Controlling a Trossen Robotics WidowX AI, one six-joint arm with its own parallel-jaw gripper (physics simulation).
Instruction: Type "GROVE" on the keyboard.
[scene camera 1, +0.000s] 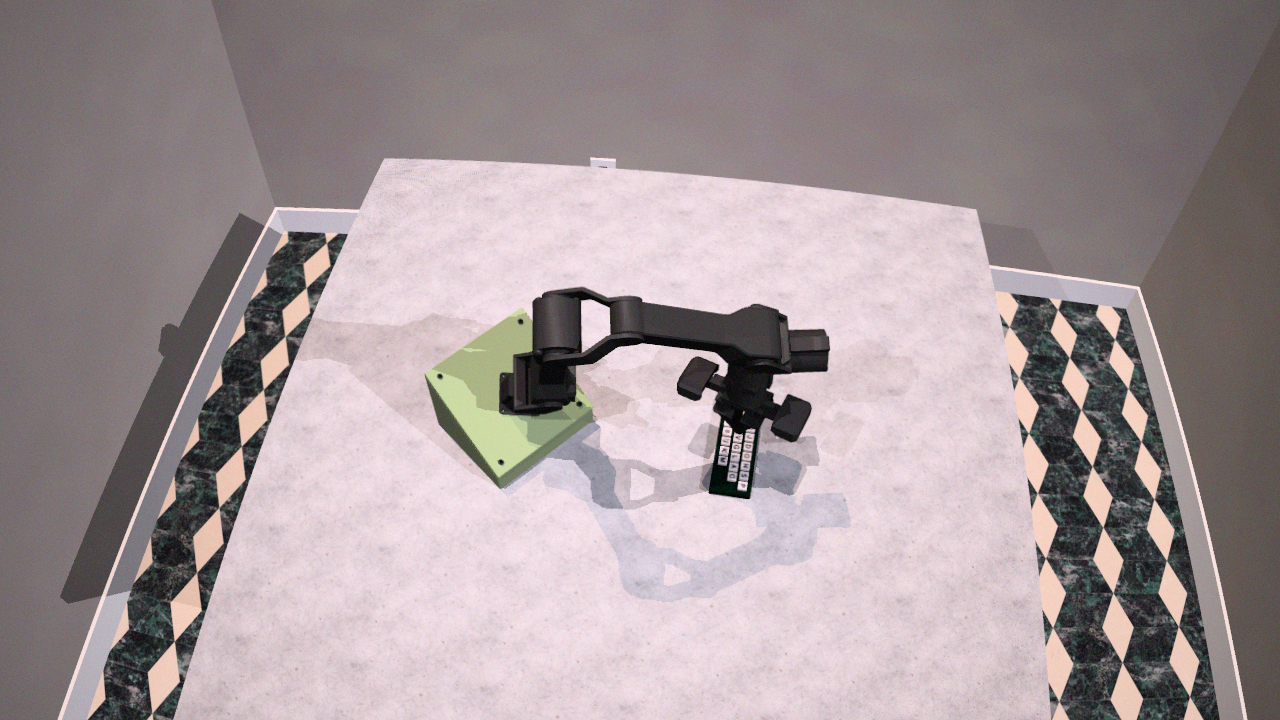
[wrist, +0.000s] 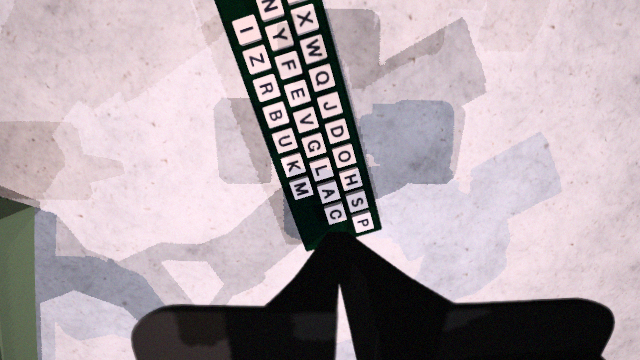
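Pixels of known places: gripper, fingertip midpoint: (scene camera 1: 739, 431) (wrist: 336, 241); arm's base, link origin: (scene camera 1: 519, 394).
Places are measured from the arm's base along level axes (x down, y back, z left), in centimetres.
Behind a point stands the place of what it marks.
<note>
The dark green keyboard (scene camera 1: 718, 484) {x 7.1, y -28.1, z -16.6 cm} (wrist: 307, 218) {x 7.1, y -28.4, z -15.0 cm} with white letter keys lies on the table. In the wrist view the G key (wrist: 313, 145) {x 6.5, y -32.3, z -10.7 cm}, R key (wrist: 266, 88) {x 6.6, y -32.1, z -5.9 cm}, O key (wrist: 344, 155) {x 6.6, y -33.6, z -12.6 cm}, V key (wrist: 305, 119) {x 6.6, y -32.9, z -9.0 cm} and E key (wrist: 297, 93) {x 6.6, y -33.5, z -7.3 cm} show. My gripper (scene camera 1: 737, 430) {x -1.7, y -31.3, z -13.2 cm} (wrist: 336, 241) {x -1.7, y -31.3, z -13.2 cm} is shut and empty, pointing down. Its tips overlap the keyboard's far part in the scene view, and the board's end beside the C key (wrist: 335, 214) {x 6.5, y -30.4, z -15.8 cm} in the wrist view. The gripper hides part of the board; its height above the keys cannot be told.
The arm stands on a light green wedge-shaped base (scene camera 1: 465, 385) {x -3.0, y 8.1, z 0.8 cm} (wrist: 19, 280) {x 6.7, y -5.8, z -4.4 cm} left of the keyboard. The pale table (scene camera 1: 447, 626) {x 8.1, y 15.2, z -33.8 cm} bears overlapping arm shadows, some falling around the keyboard. A small white wall plate (scene camera 1: 602, 162) shows behind the table's far edge.
</note>
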